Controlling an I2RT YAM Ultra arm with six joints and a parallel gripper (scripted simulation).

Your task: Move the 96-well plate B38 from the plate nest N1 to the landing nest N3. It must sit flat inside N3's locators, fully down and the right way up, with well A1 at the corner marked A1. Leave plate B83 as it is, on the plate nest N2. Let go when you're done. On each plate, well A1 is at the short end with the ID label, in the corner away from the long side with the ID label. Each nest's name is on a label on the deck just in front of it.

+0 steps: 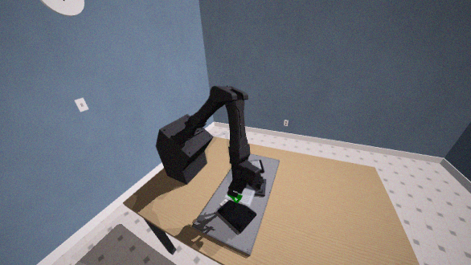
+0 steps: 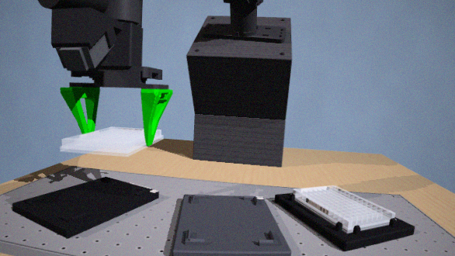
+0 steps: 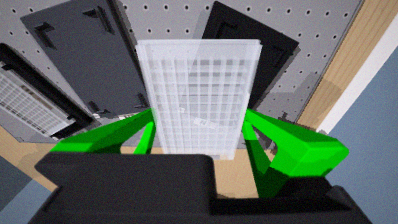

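My gripper is now 1 cm past the grey landing nest, 15 cm to the right of it and 10 cm above it. The rest, counted from my hand: black nest: 5 cm to the right, 10 cm below.
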